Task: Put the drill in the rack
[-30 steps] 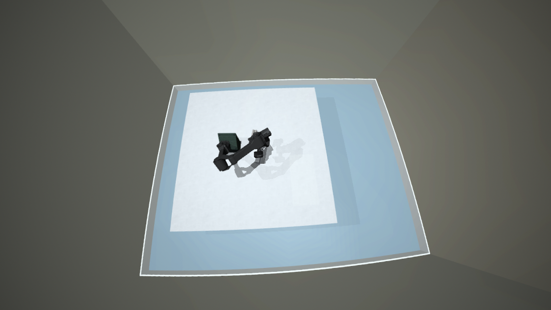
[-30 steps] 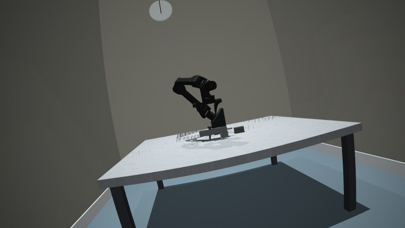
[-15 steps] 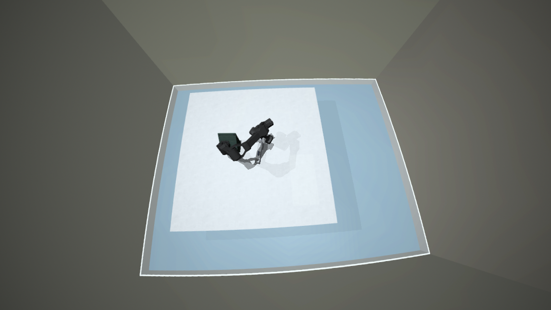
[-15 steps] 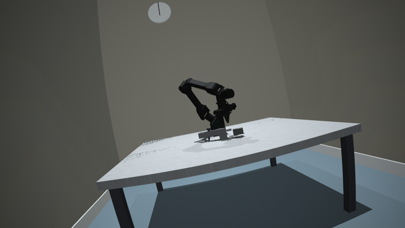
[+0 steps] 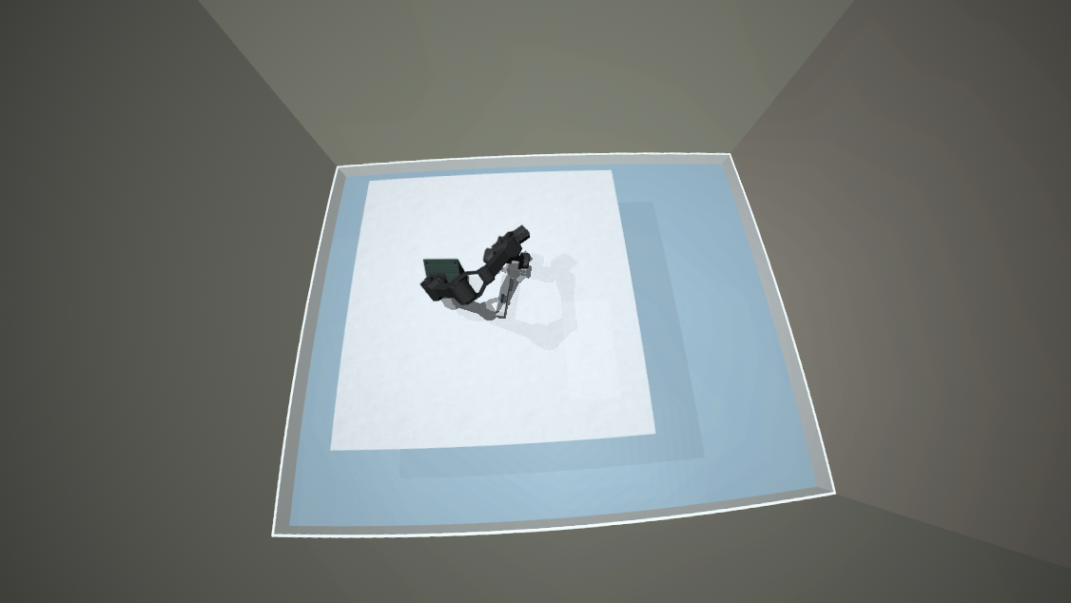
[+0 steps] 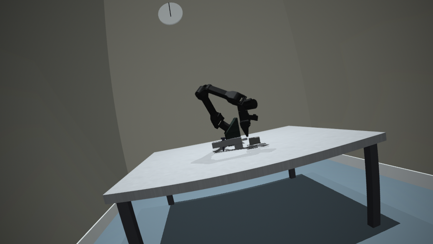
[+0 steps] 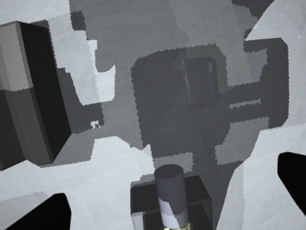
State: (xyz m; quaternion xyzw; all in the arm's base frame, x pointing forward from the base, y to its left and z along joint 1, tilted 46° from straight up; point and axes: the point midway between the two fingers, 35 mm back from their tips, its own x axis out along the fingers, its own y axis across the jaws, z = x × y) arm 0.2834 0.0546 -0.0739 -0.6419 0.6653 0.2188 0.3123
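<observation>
The drill is 10 mm behind my gripper tip, 70 mm to the right of it and 20 mm below it. From my gripper tip the other things lie so: grey rack 70 mm behind, 50 mm to the left, 50 mm below; dark blue key 20 mm behind, 150 mm to the right, 20 mm below; long grey fixture 20 mm behind, 120 mm to the right, 30 mm below.
</observation>
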